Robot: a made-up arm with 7 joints. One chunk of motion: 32 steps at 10 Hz.
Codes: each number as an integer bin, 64 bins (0 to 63) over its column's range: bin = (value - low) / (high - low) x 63, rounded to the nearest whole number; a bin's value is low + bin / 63 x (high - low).
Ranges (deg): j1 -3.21..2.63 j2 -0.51..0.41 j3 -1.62..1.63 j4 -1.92..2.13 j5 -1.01..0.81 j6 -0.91..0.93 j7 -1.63..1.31
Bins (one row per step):
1: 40 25 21 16 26 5 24
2: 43 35 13 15 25 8 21
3: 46 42 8 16 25 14 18
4: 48 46 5 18 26 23 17
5: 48 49 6 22 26 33 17
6: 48 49 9 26 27 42 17
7: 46 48 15 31 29 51 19
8: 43 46 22 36 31 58 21
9: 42 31 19 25 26 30 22
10: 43 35 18 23 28 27 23
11: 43 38 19 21 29 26 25
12: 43 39 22 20 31 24 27
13: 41 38 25 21 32 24 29
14: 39 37 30 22 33 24 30
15: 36 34 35 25 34 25 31
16: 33 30 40 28 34 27 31
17: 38 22 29 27 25 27 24
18: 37 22 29 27 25 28 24
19: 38 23 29 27 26 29 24
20: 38 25 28 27 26 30 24
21: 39 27 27 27 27 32 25
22: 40 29 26 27 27 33 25
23: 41 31 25 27 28 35 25
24: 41 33 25 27 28 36 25
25: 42 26 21 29 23 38 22
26: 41 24 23 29 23 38 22
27: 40 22 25 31 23 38 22
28: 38 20 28 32 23 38 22
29: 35 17 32 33 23 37 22
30: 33 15 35 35 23 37 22
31: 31 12 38 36 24 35 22
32: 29 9 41 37 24 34 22
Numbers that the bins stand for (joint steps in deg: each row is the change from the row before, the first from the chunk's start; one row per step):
1: 0.498 -0.145 -0.537 -0.891 -0.259 -0.764 -0.510
2: 0.776 0.001 -0.949 -0.956 -0.288 -0.676 -0.650
3: 1.054 0.103 -1.207 -0.891 -0.288 -0.501 -0.790
4: 1.240 0.162 -1.362 -0.763 -0.259 -0.238 -0.837
5: 1.240 0.206 -1.310 -0.506 -0.259 0.054 -0.837
6: 1.240 0.206 -1.156 -0.249 -0.230 0.317 -0.837
7: 1.054 0.191 -0.846 0.073 -0.172 0.580 -0.743
8: 0.776 0.162 -0.485 0.394 -0.114 0.784 -0.650
9: 0.683 -0.057 -0.640 -0.313 -0.259 -0.034 -0.603
10: 0.776 0.001 -0.691 -0.441 -0.201 -0.121 -0.557
11: 0.776 0.045 -0.640 -0.570 -0.172 -0.151 -0.463
12: 0.776 0.060 -0.485 -0.634 -0.114 -0.209 -0.370
13: 0.591 0.045 -0.330 -0.570 -0.086 -0.209 -0.277
14: 0.405 0.030 -0.072 -0.506 -0.057 -0.209 -0.230
15: 0.127 -0.013 0.186 -0.313 -0.028 -0.180 -0.183
16: -0.151 -0.072 0.443 -0.120 -0.028 -0.121 -0.183
17: 0.313 -0.189 -0.124 -0.184 -0.288 -0.121 -0.510
18: 0.220 -0.189 -0.124 -0.184 -0.288 -0.092 -0.510
19: 0.313 -0.174 -0.124 -0.184 -0.259 -0.063 -0.510
20: 0.313 -0.145 -0.176 -0.184 -0.259 -0.034 -0.510
21: 0.405 -0.116 -0.227 -0.184 -0.230 0.025 -0.463
22: 0.498 -0.087 -0.279 -0.184 -0.230 0.054 -0.463
23: 0.591 -0.057 -0.330 -0.184 -0.201 0.112 -0.463
24: 0.591 -0.028 -0.330 -0.184 -0.201 0.141 -0.463
25: 0.683 -0.130 -0.537 -0.056 -0.346 0.200 -0.603
26: 0.591 -0.160 -0.433 -0.056 -0.346 0.200 -0.603
27: 0.498 -0.189 -0.330 0.073 -0.346 0.200 -0.603
28: 0.313 -0.218 -0.176 0.137 -0.346 0.200 -0.603
29: 0.034 -0.262 0.031 0.201 -0.346 0.171 -0.603
30: -0.151 -0.291 0.186 0.330 -0.346 0.171 -0.603
31: -0.336 -0.335 0.340 0.394 -0.317 0.112 -0.603
32: -0.522 -0.379 0.495 0.459 -0.317 0.083 -0.603

